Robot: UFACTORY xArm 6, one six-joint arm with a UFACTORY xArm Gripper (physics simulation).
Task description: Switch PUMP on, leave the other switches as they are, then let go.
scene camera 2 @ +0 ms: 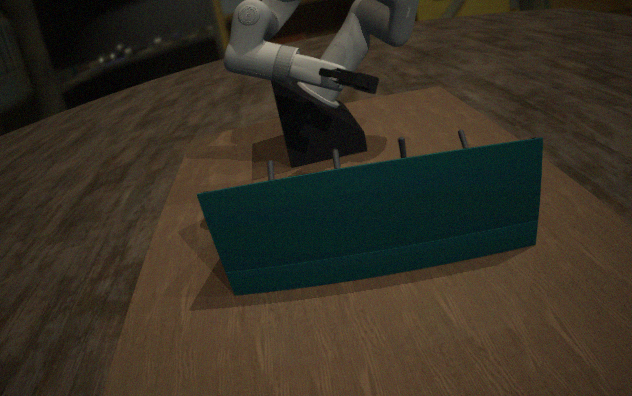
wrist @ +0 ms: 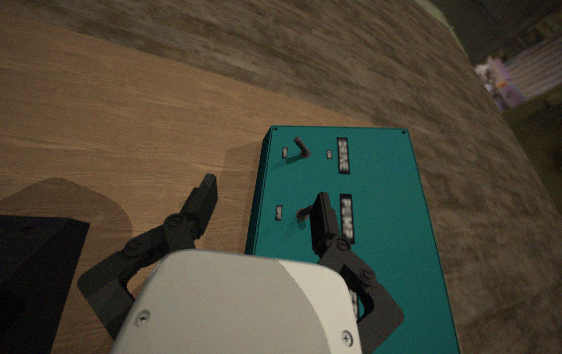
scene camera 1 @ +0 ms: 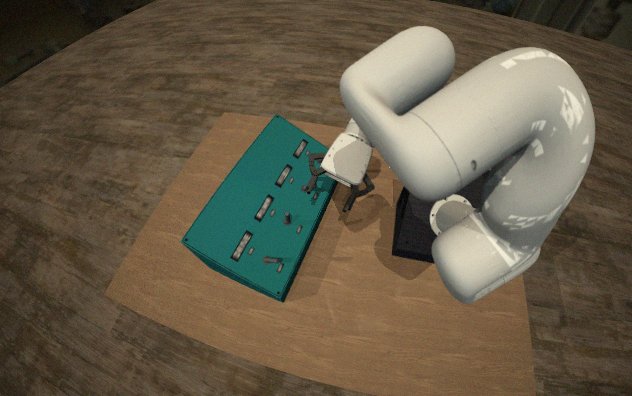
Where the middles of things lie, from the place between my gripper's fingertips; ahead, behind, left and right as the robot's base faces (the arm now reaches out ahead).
Labels:
Now: the teal switch panel (scene camera 1: 243,223) 16 cm ahead of my hand, 7 cm to the right of it and 13 cm below it.

